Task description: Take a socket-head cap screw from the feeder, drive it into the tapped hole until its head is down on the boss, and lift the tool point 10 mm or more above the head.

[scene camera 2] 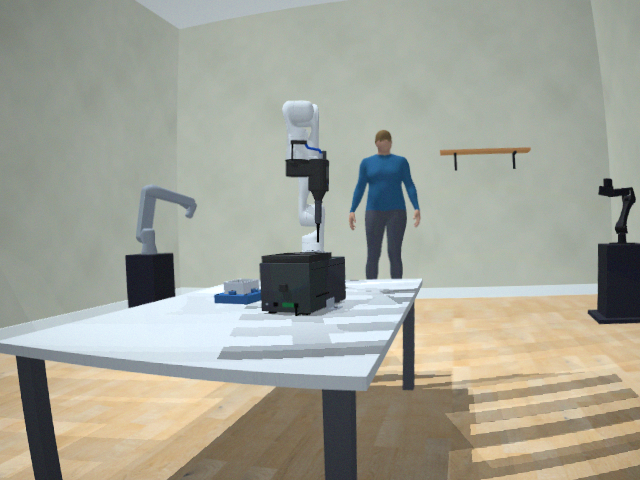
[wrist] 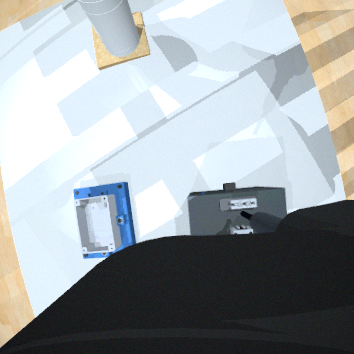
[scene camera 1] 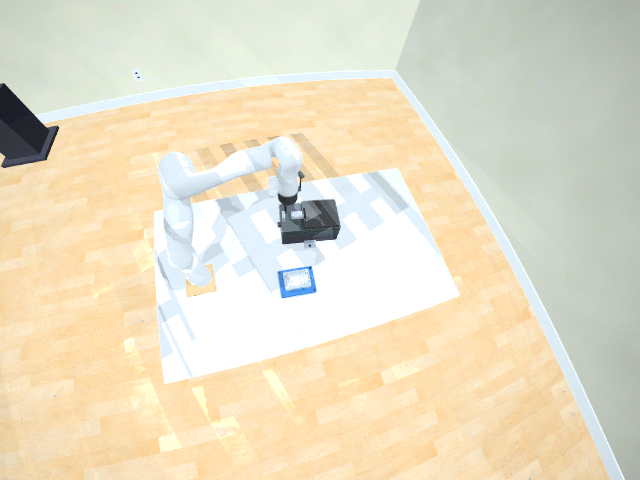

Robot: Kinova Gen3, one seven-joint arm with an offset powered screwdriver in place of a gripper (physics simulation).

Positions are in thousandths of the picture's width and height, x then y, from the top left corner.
I see a blue fixture plate (wrist: 346, 569) and a black screw feeder (scene camera 2: 476, 593).
The black screw feeder also shows in the wrist view (wrist: 581, 614) and in scene camera 1 (scene camera 1: 462, 472).
